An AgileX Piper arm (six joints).
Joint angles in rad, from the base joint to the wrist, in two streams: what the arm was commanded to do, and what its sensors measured. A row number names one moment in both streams.
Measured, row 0: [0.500, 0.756, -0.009, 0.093, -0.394, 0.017]
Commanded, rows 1 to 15: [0.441, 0.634, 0.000, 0.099, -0.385, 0.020]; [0.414, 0.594, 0.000, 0.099, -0.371, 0.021]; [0.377, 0.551, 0.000, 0.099, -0.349, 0.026]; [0.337, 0.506, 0.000, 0.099, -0.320, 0.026]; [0.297, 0.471, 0.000, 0.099, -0.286, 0.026]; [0.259, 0.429, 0.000, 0.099, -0.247, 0.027]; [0.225, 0.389, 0.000, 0.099, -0.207, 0.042]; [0.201, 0.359, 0.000, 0.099, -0.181, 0.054]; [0.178, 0.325, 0.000, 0.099, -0.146, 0.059]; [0.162, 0.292, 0.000, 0.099, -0.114, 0.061]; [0.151, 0.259, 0.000, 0.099, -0.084, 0.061]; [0.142, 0.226, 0.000, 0.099, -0.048, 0.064]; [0.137, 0.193, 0.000, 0.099, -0.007, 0.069]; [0.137, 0.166, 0.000, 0.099, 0.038, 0.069]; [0.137, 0.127, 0.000, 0.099, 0.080, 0.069]
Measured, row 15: [0.153, 0.244, -0.005, 0.100, -0.079, 0.060]
